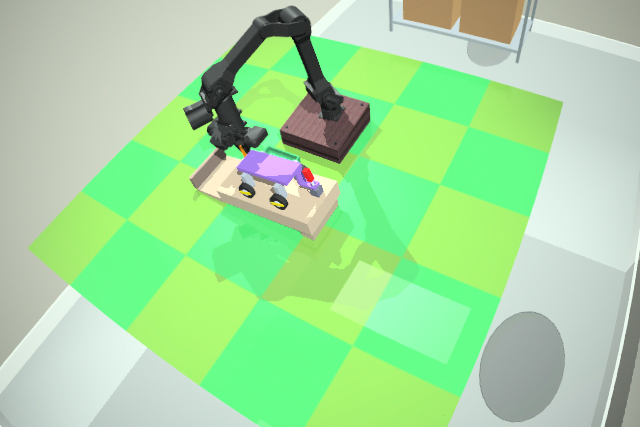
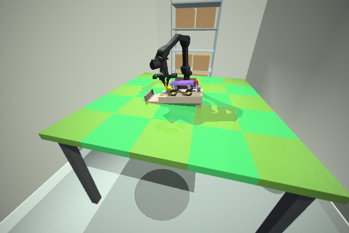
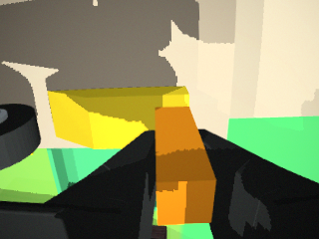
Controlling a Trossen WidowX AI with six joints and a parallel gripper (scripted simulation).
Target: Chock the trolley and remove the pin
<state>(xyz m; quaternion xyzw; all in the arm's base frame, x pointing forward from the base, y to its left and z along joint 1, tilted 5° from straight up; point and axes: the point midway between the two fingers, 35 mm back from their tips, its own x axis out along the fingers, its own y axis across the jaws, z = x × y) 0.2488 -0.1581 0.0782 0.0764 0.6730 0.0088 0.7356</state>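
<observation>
My gripper tip is now 24 cm to the right of the stop pin, 6 cm short of it and 4 cm below it. The rest, counted from my gripper tip: raised end wall 14 cm to the right, 6 cm below, 4 cm ahead; then beige ramp 13 cm to the left, 7 cm ahead, 4 cm below; then purple trolley 13 cm to the left, 7 cm ahead, 2 cm above.
</observation>
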